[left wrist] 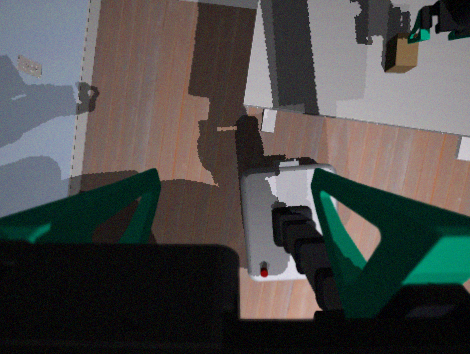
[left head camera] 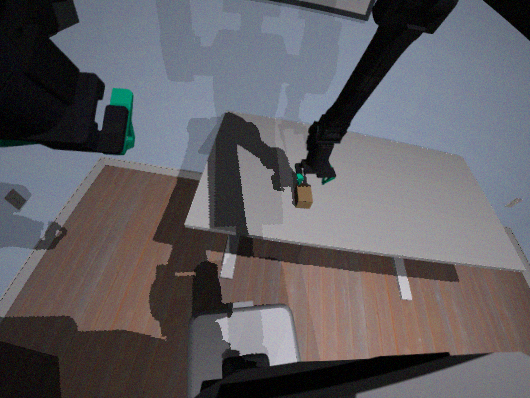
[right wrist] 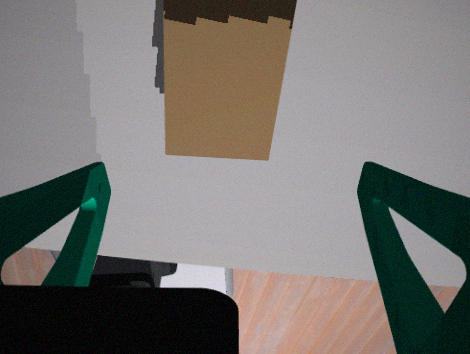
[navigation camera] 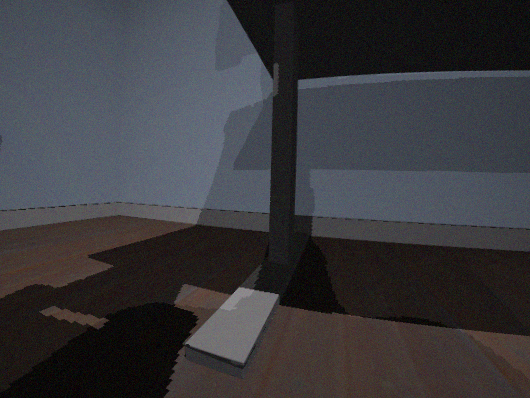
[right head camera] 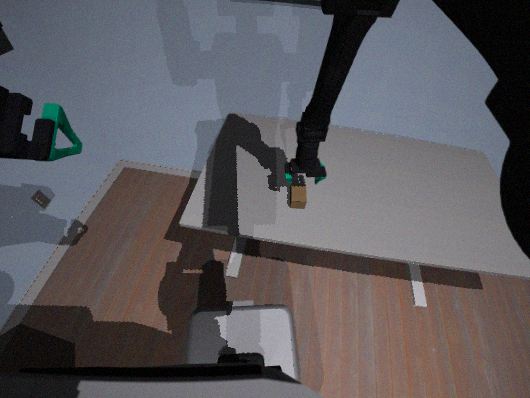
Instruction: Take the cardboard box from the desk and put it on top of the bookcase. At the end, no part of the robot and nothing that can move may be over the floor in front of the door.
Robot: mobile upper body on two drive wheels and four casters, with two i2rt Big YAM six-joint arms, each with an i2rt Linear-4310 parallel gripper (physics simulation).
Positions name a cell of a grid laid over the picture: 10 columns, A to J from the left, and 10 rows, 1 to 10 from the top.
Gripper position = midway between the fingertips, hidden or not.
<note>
In view: the left gripper (left head camera: B4), the right gripper (right head camera: F5), a brown cardboard box (right wrist: E3) and a grey desk (right head camera: H5).
The brown cardboard box is seen too in the left wrist view (left wrist: I2). The left gripper is seen too in the left wrist view (left wrist: F6) and in the right head camera view (right head camera: A4). The right gripper shows as well in the right wrist view (right wrist: E5). The navigation camera view does not show the brown cardboard box: it is out of frame.
</note>
